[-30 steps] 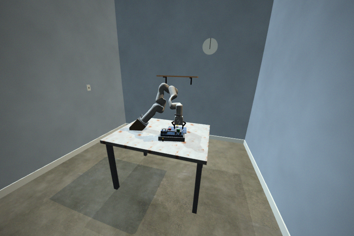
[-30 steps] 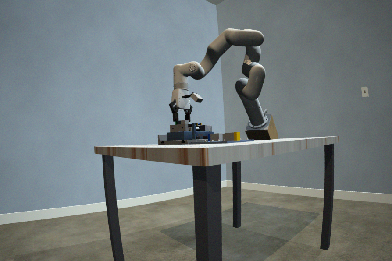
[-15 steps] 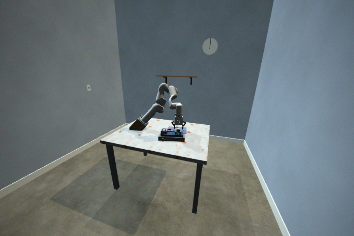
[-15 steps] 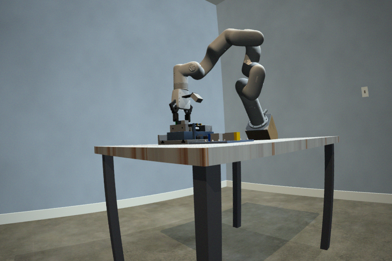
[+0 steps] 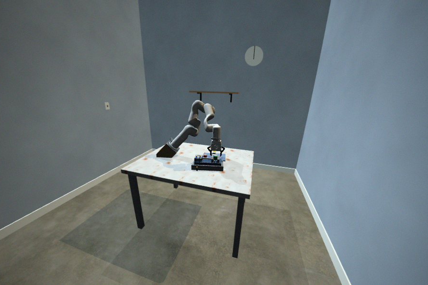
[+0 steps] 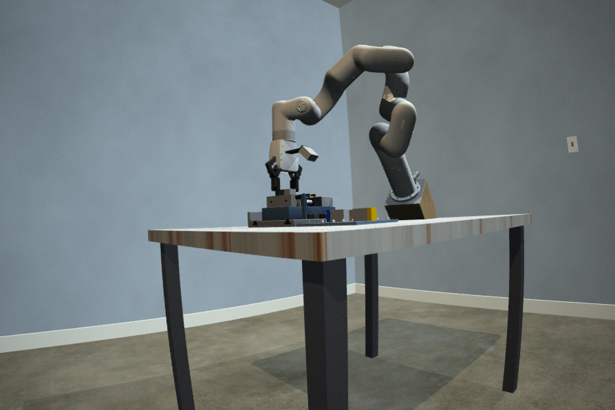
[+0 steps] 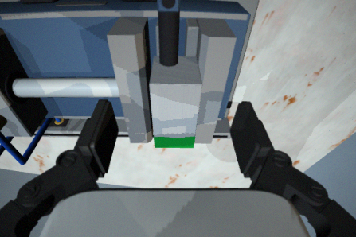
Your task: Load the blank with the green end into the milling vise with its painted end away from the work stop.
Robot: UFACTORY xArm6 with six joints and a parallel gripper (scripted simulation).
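My hand is 20 mm above the green-ended blank. Round my hand: moving jaw: 40 mm below, 30 mm behind, 10 mm to the right; work stop rod: 40 mm to the left, 30 mm below, 30 mm behind; fixed jaw: 40 mm below, 20 mm ahead, 10 mm to the left.
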